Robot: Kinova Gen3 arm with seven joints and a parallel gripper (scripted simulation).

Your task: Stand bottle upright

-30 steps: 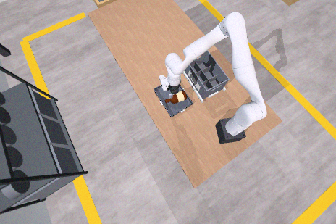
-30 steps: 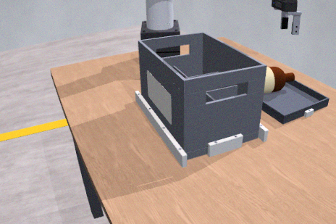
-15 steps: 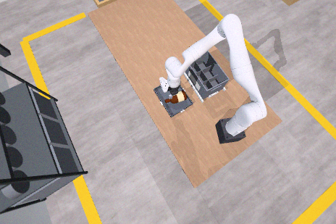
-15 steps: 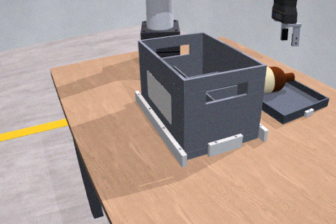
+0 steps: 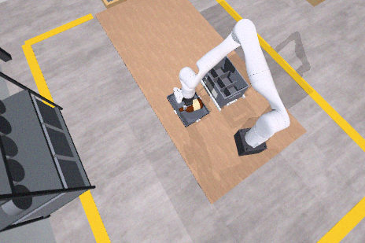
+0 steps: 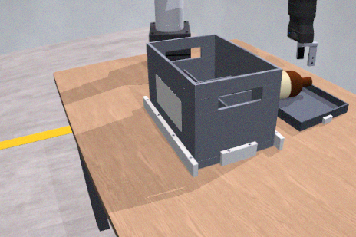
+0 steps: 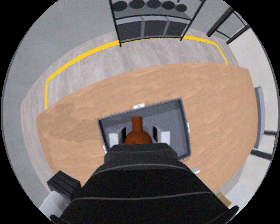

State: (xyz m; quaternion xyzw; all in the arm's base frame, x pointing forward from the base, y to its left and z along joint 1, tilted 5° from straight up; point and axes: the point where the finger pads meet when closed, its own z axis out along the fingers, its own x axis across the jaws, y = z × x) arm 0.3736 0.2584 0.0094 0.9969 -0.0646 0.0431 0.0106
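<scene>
Right now the brown bottle is 10 mm behind my hand, 50 mm to the right of it and 80 mm below it. Round my hand: dark grey tray 20 mm ahead, 40 mm to the right, 110 mm below; dark grey crate 40 mm ahead, 320 mm to the right, 40 mm below.
</scene>
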